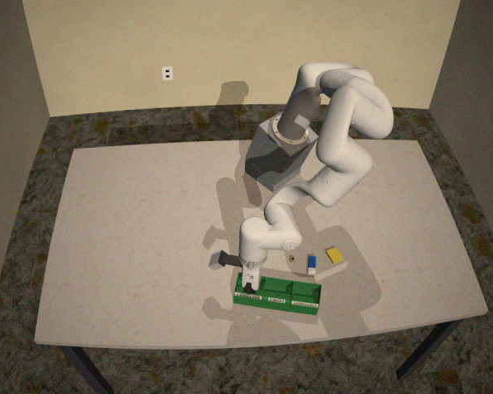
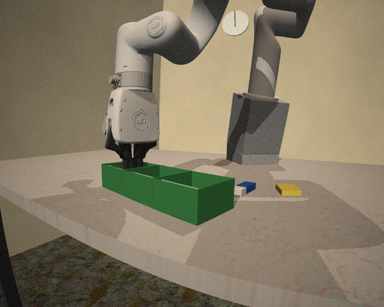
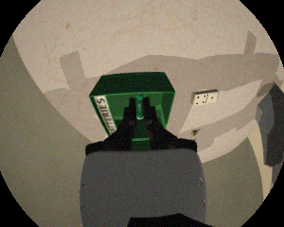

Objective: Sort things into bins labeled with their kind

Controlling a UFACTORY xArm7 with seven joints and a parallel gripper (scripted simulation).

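The green stick is 2 cm below my hand. Also, from my hand: brown piece 13 cm to the left, 12 cm behind, 3 cm below; then white domino 11 cm behind, 3 cm below, 1 cm to the left; then blue-and-white block 19 cm to the left, 10 cm behind, 3 cm below.
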